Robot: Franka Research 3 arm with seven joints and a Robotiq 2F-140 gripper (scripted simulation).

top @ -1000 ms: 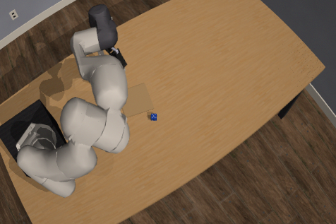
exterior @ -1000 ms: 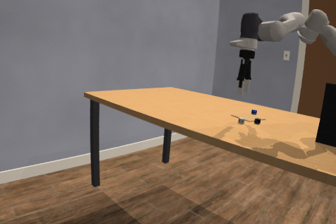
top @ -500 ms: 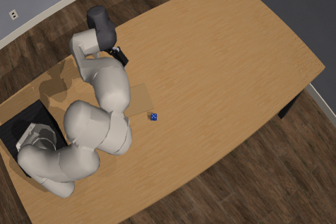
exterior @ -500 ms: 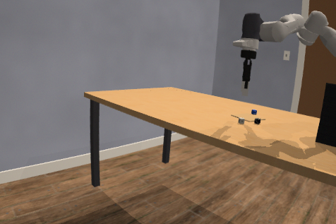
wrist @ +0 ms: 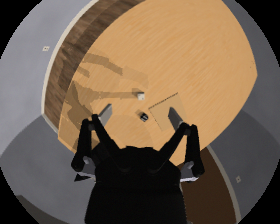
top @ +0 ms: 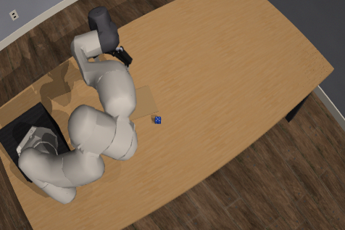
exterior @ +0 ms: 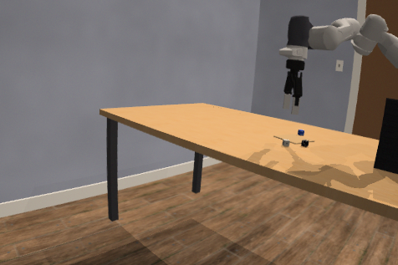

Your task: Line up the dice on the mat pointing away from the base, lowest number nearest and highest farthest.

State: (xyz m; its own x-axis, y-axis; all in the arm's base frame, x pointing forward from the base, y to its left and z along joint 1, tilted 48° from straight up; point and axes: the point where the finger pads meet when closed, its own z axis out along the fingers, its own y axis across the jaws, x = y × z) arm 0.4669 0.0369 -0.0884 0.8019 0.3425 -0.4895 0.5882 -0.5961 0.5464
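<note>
The white die lies 14 cm below my hand. Also, from my hand: thin tan mat: 15 cm to the right, 15 cm below, 2 cm ahead; black die: 14 cm below, 7 cm to the right, 6 cm behind; blue die: 28 cm to the right, 14 cm below, 3 cm ahead.
</note>
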